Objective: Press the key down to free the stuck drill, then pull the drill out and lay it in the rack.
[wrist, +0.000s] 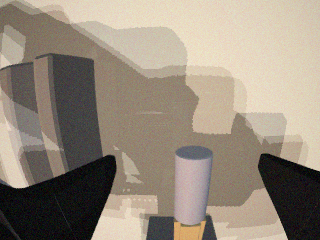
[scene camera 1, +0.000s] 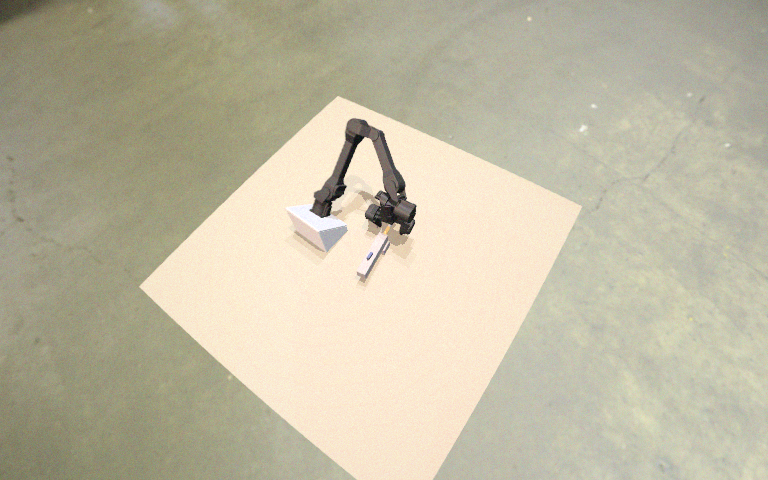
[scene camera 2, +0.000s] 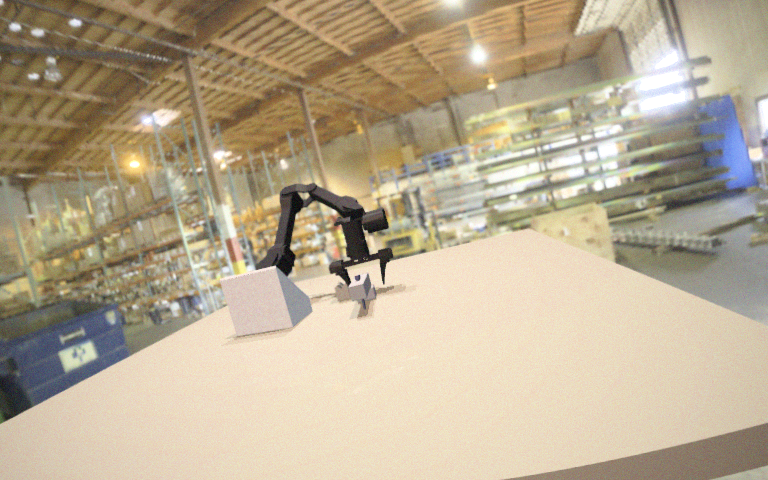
Observation:
I see my gripper (scene camera 2: 368, 288).
My gripper is seen too in the wrist view (wrist: 190, 163).

